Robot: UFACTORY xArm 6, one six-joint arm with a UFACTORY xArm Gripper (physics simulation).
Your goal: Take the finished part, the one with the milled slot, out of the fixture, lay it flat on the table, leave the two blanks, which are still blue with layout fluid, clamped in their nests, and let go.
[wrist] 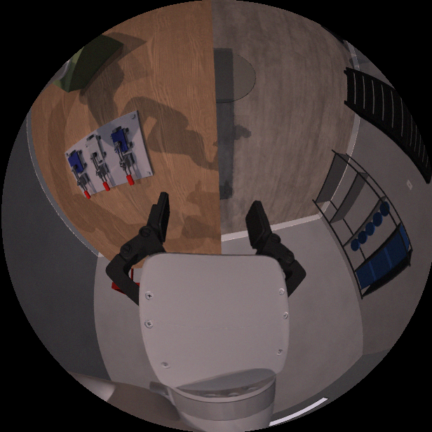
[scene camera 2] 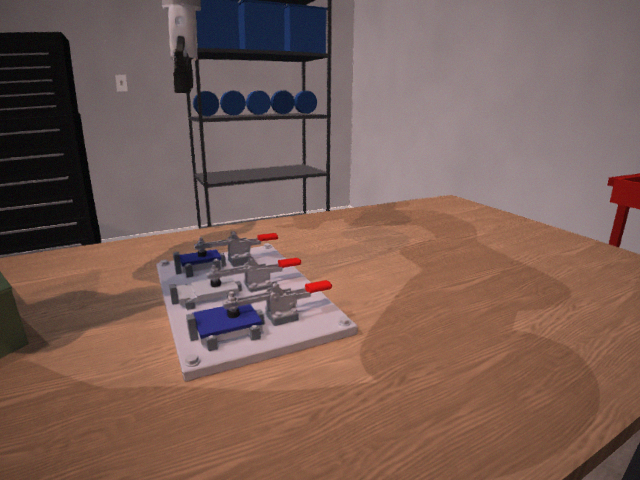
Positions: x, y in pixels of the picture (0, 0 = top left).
Scene:
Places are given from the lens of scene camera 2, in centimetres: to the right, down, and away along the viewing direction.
finished part [scene camera 2: 198, 291]: -19, 8, 59
blue blank [scene camera 2: 215, 321]: -14, 11, 50
fixture plate [scene camera 2: 318, 316]: 0, 11, 56
The marked spots on the finished part and the blue blank are 11 cm apart.

